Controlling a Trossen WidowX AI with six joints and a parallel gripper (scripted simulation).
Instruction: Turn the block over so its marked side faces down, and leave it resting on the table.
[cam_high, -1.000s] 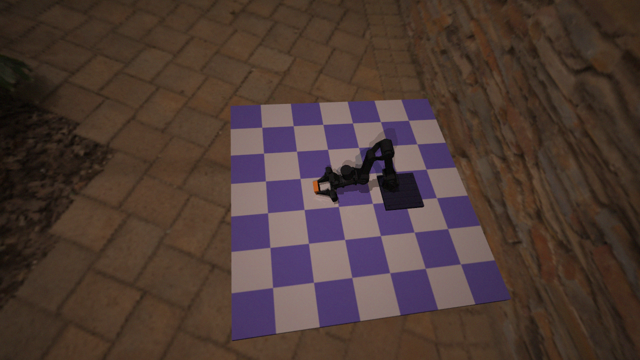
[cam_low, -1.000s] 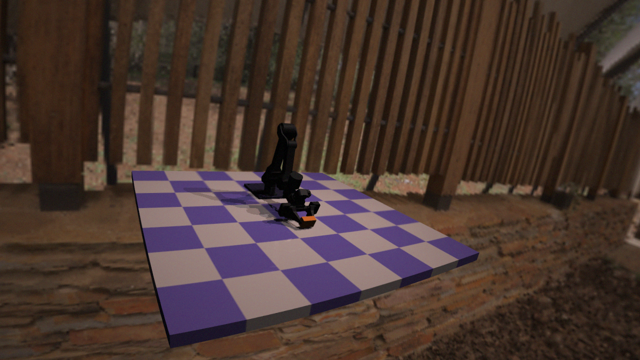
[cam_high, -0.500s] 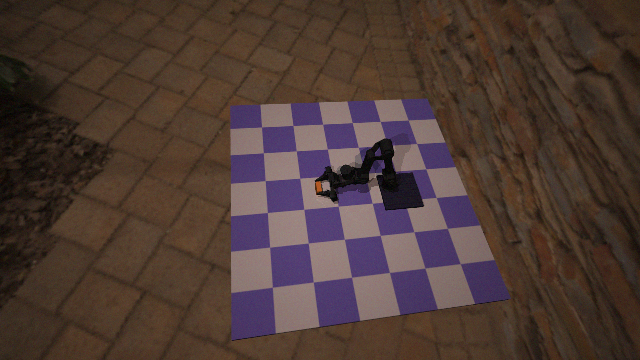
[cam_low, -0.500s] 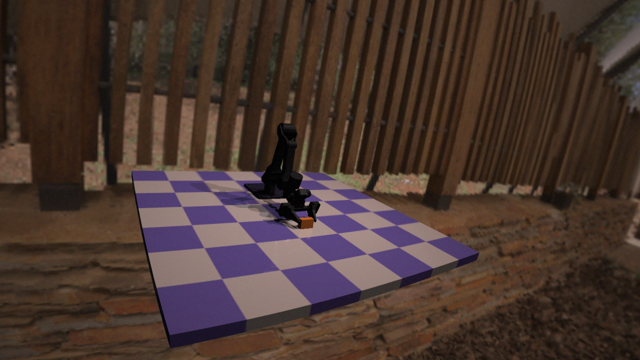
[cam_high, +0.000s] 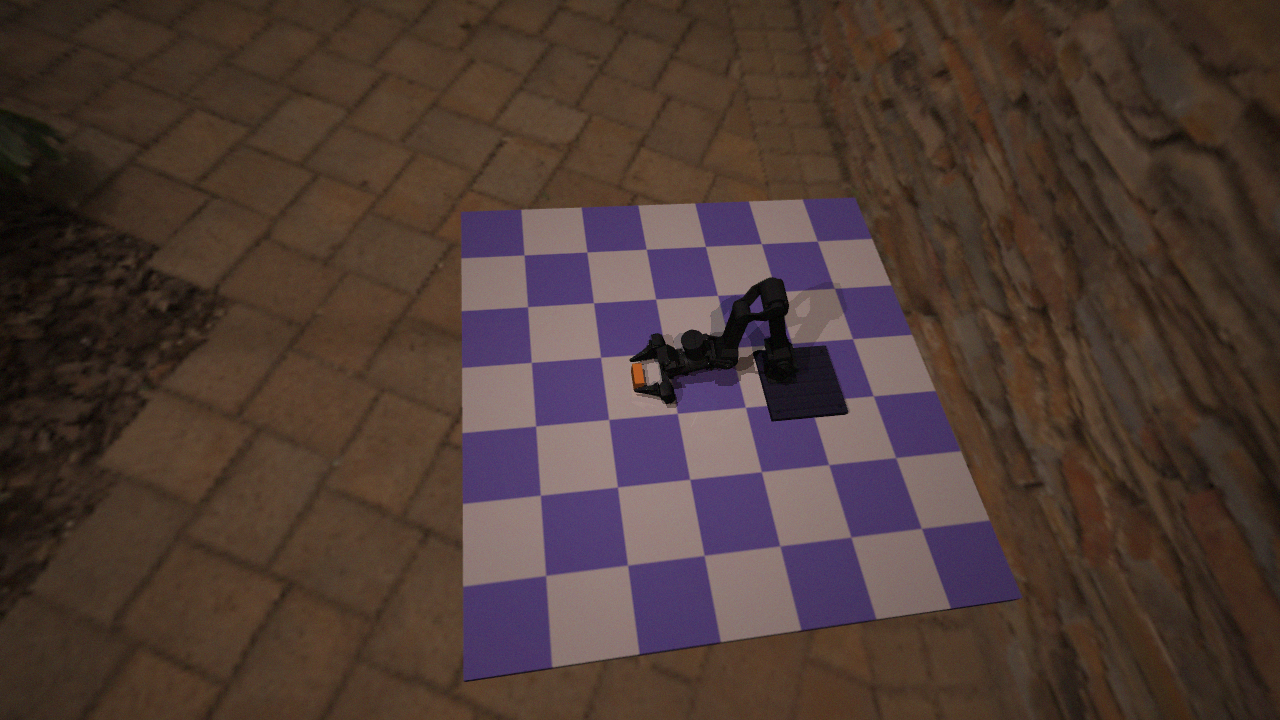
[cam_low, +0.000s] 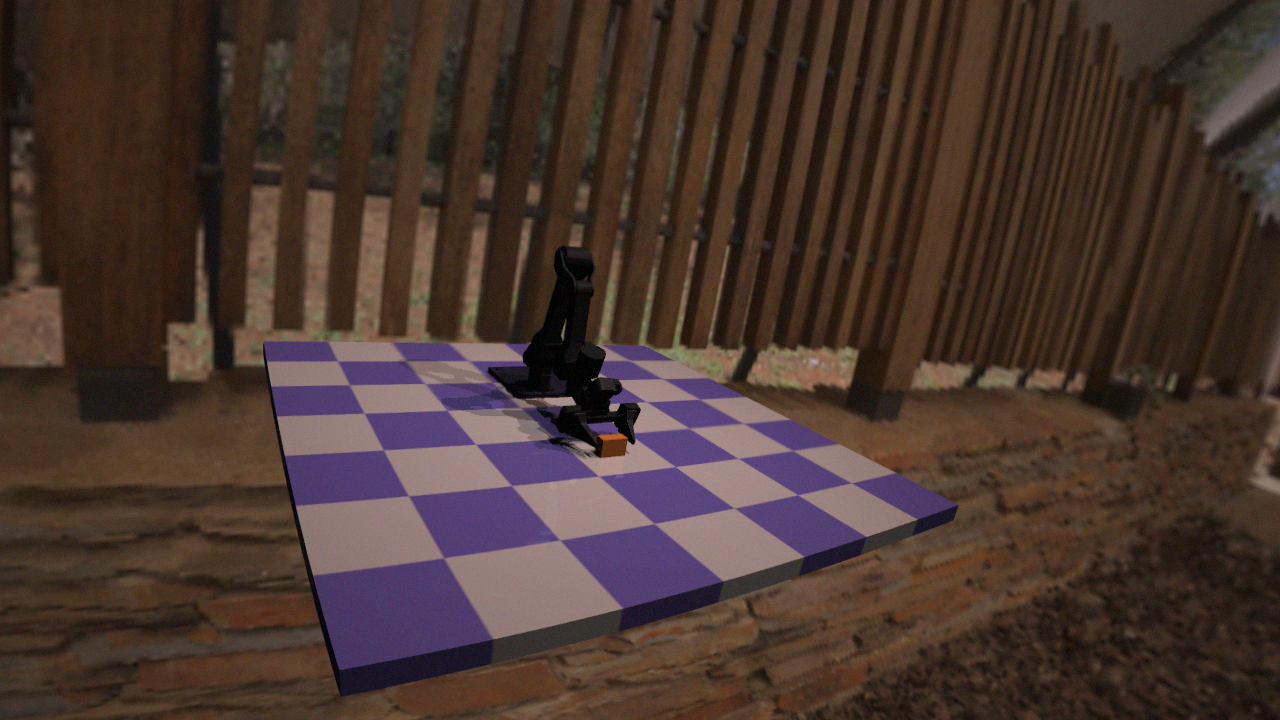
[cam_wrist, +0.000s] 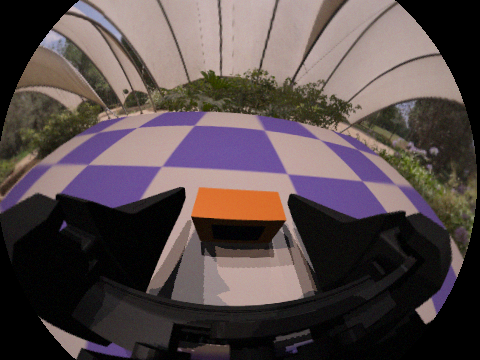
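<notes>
Now: the orange block 20 mm behind my gripper tip and 10 mm below it.
</notes>
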